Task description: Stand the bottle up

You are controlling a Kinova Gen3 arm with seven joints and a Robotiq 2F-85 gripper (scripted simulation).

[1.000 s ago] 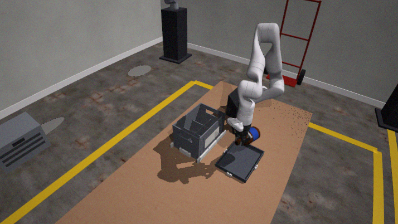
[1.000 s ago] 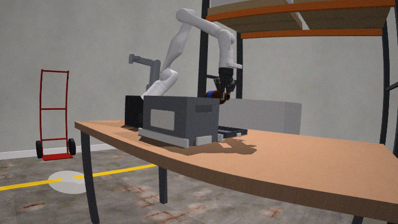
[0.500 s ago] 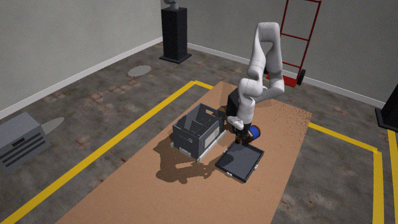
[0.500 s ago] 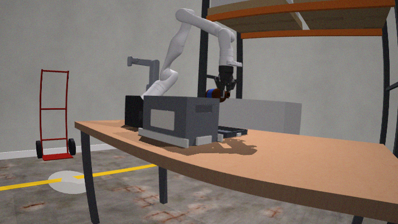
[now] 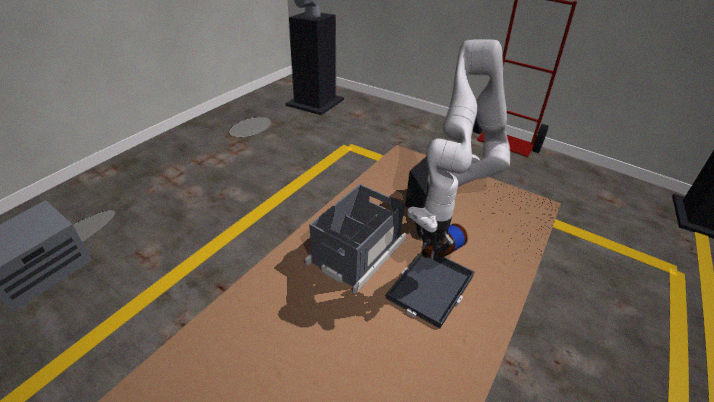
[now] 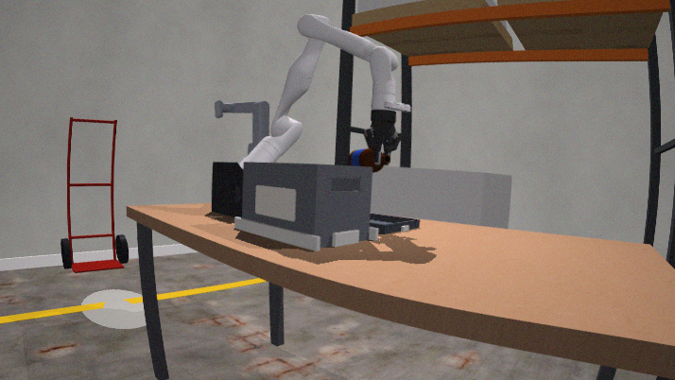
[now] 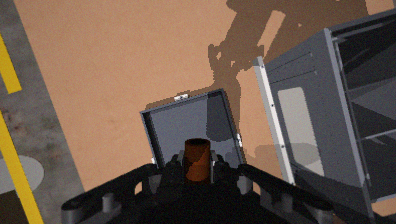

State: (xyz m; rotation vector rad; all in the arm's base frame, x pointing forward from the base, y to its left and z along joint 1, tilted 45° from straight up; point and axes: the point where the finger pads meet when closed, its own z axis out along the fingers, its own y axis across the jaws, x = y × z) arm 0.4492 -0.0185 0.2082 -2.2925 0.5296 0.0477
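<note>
The brown bottle is 50 mm behind my hand, 20 mm to the left of it and 10 mm below it. Also, from my hand: grey crate: 70 mm behind, 270 mm to the right, 120 mm below; dark tray: 40 mm behind, 20 mm to the left, 190 mm below.
</note>
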